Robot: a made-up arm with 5 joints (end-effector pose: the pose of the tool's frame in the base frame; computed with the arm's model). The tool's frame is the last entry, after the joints. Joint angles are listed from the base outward.
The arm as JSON. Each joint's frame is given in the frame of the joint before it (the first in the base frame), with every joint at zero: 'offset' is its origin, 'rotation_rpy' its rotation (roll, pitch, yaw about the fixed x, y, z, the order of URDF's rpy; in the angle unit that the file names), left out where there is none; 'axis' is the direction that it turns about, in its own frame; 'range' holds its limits. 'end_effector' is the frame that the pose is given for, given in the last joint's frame.
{
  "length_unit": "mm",
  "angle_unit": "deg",
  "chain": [
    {
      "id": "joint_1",
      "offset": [
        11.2,
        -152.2,
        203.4
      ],
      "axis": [
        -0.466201,
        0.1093,
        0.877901
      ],
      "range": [
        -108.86,
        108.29
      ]
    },
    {
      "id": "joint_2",
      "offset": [
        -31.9,
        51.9,
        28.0
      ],
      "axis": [
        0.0,
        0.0,
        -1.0
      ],
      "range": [
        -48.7,
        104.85
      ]
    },
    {
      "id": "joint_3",
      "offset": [
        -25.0,
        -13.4,
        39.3
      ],
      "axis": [
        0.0,
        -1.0,
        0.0
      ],
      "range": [
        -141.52,
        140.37
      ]
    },
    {
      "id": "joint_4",
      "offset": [
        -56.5,
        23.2,
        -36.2
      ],
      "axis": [
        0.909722,
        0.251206,
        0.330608
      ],
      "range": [
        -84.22,
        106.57
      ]
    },
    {
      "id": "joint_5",
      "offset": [
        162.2,
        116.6,
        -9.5
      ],
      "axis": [
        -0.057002,
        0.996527,
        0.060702
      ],
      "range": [
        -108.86,
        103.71
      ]
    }
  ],
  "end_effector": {
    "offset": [
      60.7,
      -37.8,
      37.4
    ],
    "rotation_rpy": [
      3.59,
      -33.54,
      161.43
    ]
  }
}
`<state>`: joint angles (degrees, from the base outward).
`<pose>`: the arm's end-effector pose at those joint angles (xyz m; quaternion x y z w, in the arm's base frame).
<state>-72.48 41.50 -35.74 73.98 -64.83</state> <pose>0.0570 -0.2171 0.2581 -0.2045 -0.7337 0.0102 0.6478</pose>
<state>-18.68 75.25 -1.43 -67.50 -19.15</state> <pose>0.0356 -0.2402 0.2658 0.2747 0.3113 0.3567 0.8369</pose>
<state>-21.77 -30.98 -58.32 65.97 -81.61</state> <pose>0.0333 -0.0301 0.2551 0.3157 -0.5148 0.7274 0.3260</pose>
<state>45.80 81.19 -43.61 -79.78 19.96</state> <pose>0.0460 -0.2232 0.1789 0.4371 0.4868 0.3741 0.6572</pose>
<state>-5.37 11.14 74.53 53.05 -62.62</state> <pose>-0.0399 -0.0257 0.3791 0.6062 0.4055 -0.6701 0.1380</pose>
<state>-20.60 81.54 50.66 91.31 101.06</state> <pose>0.1751 -0.1159 0.3607 -0.6032 0.2479 -0.7576 0.0257</pose>
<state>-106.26 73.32 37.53 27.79 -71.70</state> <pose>-0.0392 -0.2578 0.3163 -0.2568 0.1502 -0.0192 0.9545</pose>
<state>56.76 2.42 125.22 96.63 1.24</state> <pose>-0.2495 -0.1229 0.3194 0.1177 -0.0432 -0.3694 0.9208</pose>
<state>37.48 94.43 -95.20 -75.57 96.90</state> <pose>-0.1357 -0.1201 0.1003 0.8694 0.1048 -0.3665 0.3144</pose>
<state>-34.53 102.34 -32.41 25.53 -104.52</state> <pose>0.0446 -0.1778 0.2577 -0.2666 0.0125 0.0920 0.9593</pose>
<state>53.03 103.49 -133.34 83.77 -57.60</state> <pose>-0.0266 -0.0851 0.1239 0.3595 -0.5936 -0.0217 0.7197</pose>
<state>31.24 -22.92 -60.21 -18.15 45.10</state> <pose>-0.0780 -0.1065 0.0619 0.6866 0.6474 0.3240 0.0674</pose>
